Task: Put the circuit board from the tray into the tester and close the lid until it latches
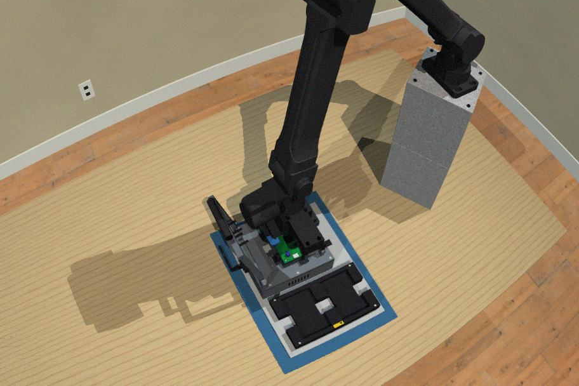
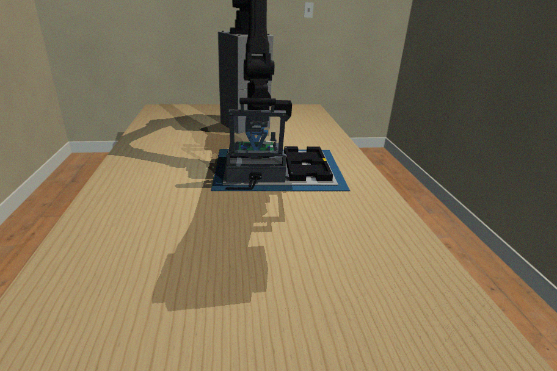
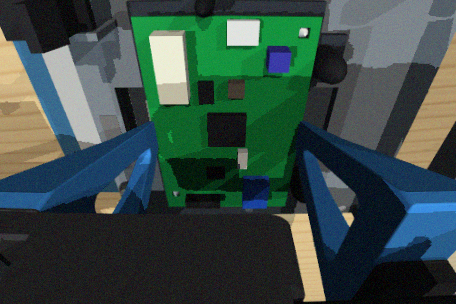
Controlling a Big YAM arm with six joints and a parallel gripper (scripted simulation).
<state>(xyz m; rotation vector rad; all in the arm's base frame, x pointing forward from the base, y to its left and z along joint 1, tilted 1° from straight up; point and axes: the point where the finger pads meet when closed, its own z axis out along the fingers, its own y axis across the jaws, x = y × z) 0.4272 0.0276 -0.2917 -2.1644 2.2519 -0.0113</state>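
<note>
Right now the green circuit board is right at my hand. From my hand the other things lie so: grey tester (3 cm to the left, 3 cm ahead, 3 cm above); then black latch hook (6 cm to the left, 6 cm behind); then lid (12 cm ahead, 10 cm above, 1 cm to the right).
</note>
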